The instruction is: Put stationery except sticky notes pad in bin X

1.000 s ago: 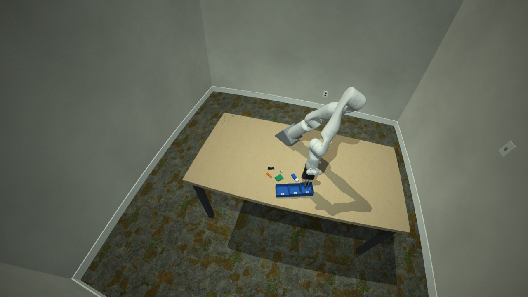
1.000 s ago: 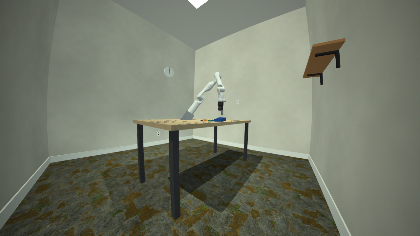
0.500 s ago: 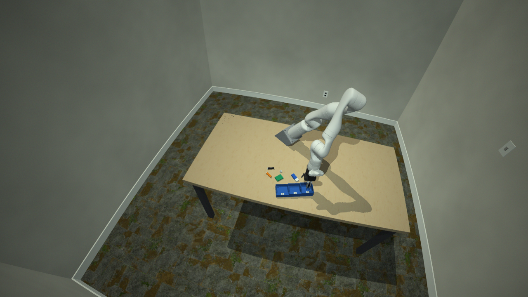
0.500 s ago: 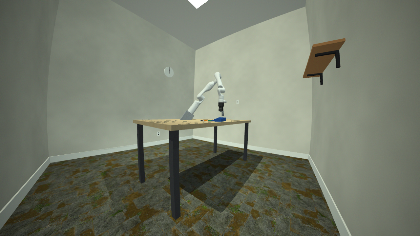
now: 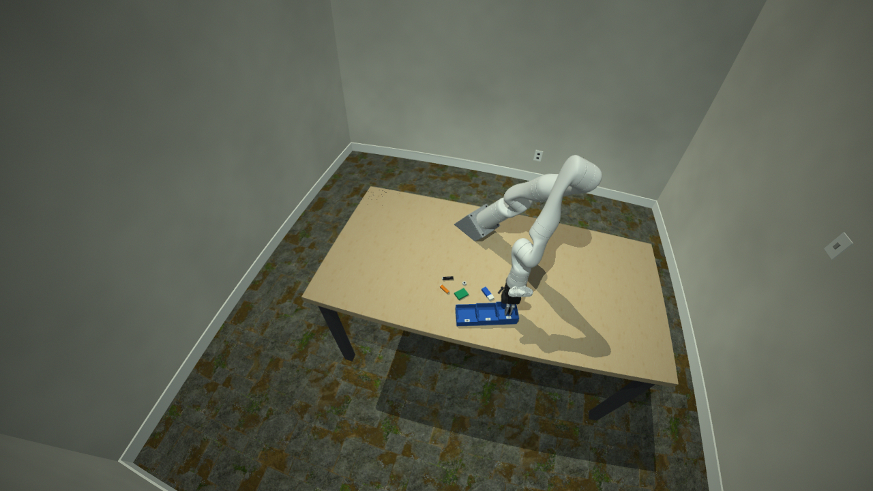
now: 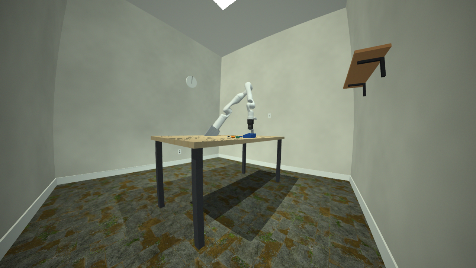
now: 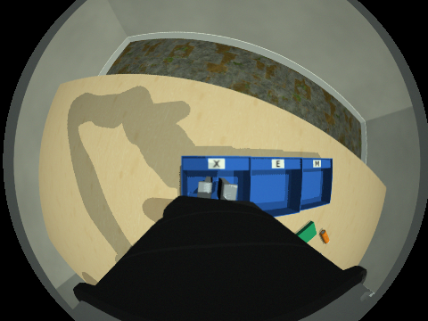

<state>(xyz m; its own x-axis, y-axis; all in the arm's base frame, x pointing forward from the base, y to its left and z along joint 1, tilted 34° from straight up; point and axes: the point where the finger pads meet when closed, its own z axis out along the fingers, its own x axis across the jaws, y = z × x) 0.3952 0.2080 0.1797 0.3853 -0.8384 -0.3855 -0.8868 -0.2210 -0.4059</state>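
Right now my hand is 110 mm to the left of the eraser, 60 mm past it and 40 mm above it. From my hand the other things lie so: green pad (210 mm to the right, 40 mm below, 10 mm behind); blue bin (80 mm to the right, 40 mm ahead, 20 mm below); black bolt-like item (120 mm behind, 70 mm to the right, 40 mm below).
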